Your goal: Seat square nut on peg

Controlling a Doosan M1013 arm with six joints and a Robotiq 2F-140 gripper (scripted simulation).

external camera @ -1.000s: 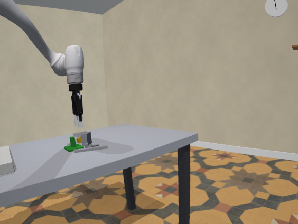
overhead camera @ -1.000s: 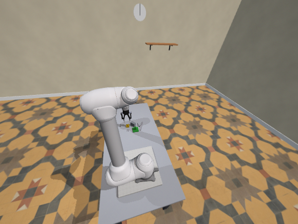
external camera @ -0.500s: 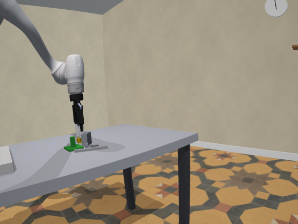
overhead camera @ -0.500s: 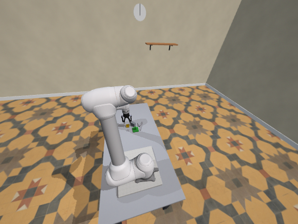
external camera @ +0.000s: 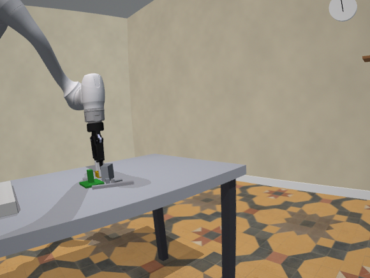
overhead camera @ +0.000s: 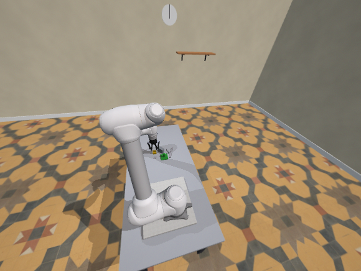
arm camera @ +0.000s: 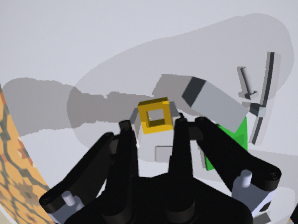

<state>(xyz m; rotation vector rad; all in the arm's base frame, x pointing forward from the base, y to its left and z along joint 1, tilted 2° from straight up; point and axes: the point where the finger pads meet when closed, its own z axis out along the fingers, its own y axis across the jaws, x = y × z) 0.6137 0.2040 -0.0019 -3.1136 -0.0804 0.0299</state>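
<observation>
Right now my hand is 80 mm to the left of the grey block, 10 mm short of it and 10 mm above it. From my hand the other things lie so: grey bar: 190 mm to the right, 30 mm below.
</observation>
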